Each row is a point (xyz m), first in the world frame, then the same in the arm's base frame.
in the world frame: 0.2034 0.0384 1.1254
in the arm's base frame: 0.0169 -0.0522 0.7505
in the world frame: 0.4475 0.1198 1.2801
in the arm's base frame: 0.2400 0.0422 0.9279
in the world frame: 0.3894 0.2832 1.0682
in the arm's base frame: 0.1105 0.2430 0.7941
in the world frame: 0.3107 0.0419 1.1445
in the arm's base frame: 0.1194 -0.0208 0.7709
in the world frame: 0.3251 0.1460 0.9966
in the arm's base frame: 0.0840 0.1287 0.6745
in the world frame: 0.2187 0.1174 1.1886
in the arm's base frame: 0.0142 -0.0015 0.8394
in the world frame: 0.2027 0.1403 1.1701
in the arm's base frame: -0.0101 0.0199 0.8308
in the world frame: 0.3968 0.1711 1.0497
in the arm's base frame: 0.1500 0.1546 0.7341
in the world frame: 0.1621 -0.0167 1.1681
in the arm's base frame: -0.0002 -0.1293 0.7682
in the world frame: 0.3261 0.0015 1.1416
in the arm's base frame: 0.1460 -0.0499 0.7530
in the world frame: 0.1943 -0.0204 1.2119
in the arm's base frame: 0.0363 -0.1380 0.8077
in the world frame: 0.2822 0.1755 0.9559
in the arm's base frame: 0.0297 0.1552 0.6476
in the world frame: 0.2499 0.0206 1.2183
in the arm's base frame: 0.0769 -0.0864 0.8301
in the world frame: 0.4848 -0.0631 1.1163
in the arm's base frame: 0.3130 -0.0447 0.7070
